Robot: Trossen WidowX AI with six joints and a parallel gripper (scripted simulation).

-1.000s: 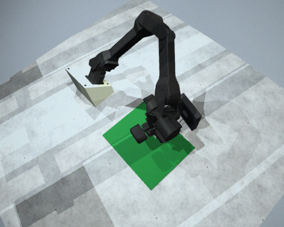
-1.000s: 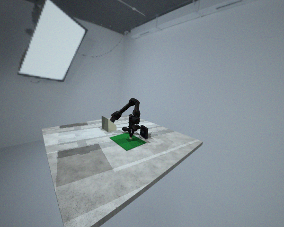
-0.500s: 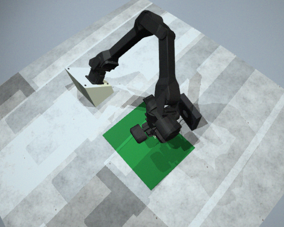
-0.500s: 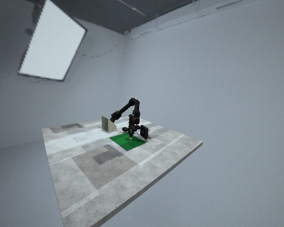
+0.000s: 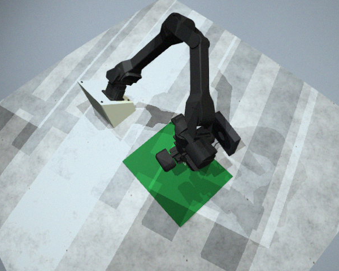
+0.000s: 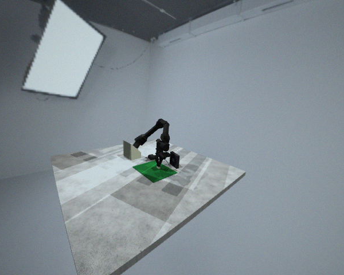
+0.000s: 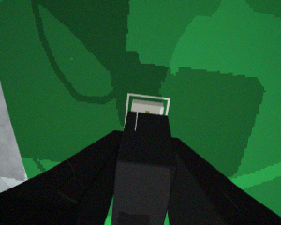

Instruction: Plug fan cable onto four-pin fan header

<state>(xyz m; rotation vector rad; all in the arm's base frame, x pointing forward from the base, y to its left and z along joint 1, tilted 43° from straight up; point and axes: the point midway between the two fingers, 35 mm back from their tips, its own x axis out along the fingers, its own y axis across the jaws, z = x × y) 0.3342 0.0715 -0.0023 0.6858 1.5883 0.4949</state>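
Right now the white four-pin fan header is 3 cm below my gripper tip and 1 cm behind it. From my gripper tip the other things lie so: black plug: 1 cm behind, 1 cm above; green board: 5 cm below, 4 cm to the right; black cable: 3 cm behind, 2 cm above, 1 cm to the left.
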